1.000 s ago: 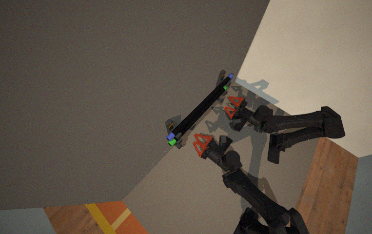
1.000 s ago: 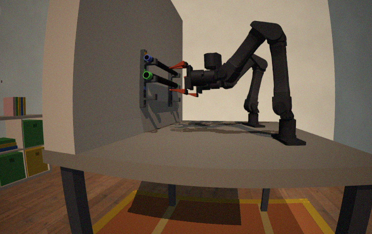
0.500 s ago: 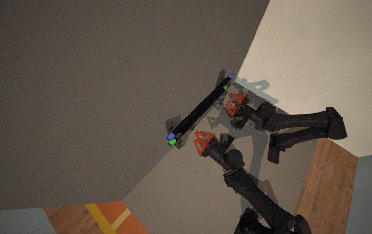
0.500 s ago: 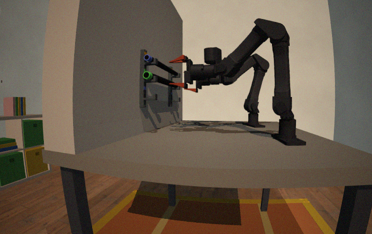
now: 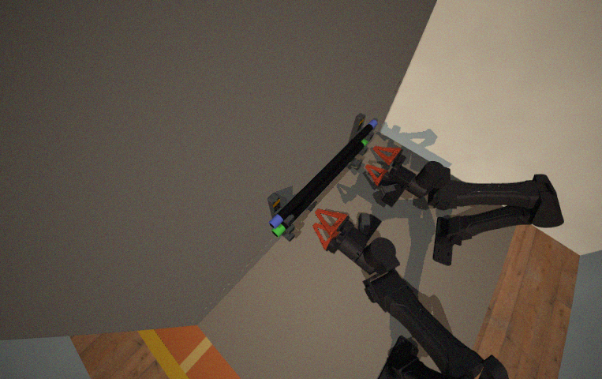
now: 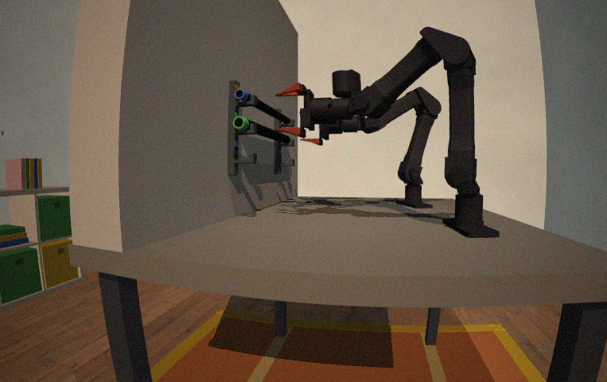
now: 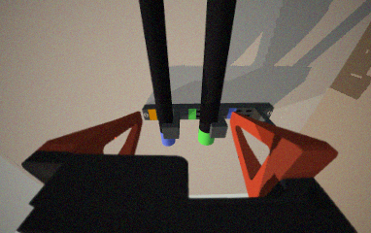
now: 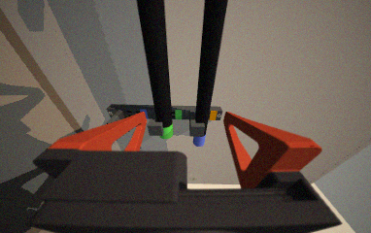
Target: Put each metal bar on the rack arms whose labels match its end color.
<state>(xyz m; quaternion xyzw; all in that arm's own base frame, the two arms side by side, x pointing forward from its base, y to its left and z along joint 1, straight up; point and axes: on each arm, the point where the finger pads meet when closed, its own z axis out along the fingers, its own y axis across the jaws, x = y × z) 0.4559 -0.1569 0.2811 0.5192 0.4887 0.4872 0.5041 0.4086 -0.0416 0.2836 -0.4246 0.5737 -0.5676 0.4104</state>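
My left hand is 16 cm to the left of the blue-ended bar, 5 cm short of it and 3 cm below it. Round my left hand: green-ended bar: 15 cm to the right, 6 cm ahead, 4 cm below; then grey wall panel: 16 cm ahead, 15 cm to the right, 14 cm above.
Right now my right hand is 13 cm to the right of the blue-ended bar, 9 cm short of it and 3 cm below it. Also, from my right hand: green-ended bar (14 cm to the left, 9 cm ahead, 4 cm below); then grey wall panel (20 cm ahead, 14 cm to the left, 14 cm above).
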